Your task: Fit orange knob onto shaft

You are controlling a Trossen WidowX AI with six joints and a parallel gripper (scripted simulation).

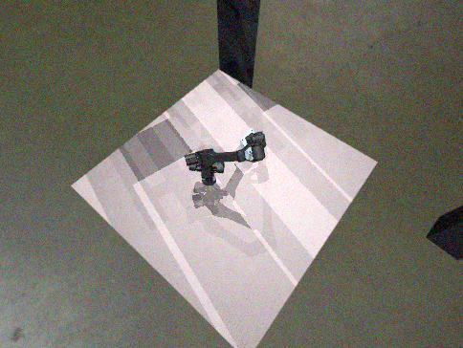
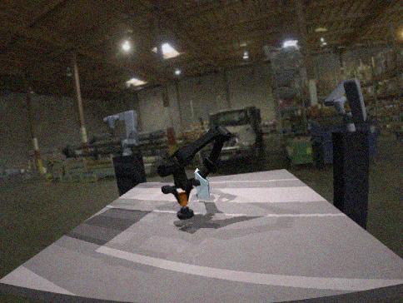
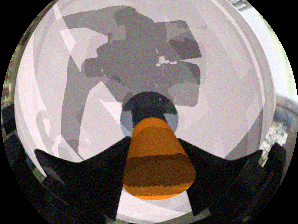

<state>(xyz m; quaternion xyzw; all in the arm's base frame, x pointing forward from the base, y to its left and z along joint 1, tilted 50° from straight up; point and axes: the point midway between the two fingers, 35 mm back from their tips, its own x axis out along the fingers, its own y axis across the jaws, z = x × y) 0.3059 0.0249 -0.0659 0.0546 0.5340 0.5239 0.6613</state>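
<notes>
The orange knob lies 30 mm above my gripper tip. The rest, counted from my gripper tip: dark round pedestal 40 mm below.
</notes>
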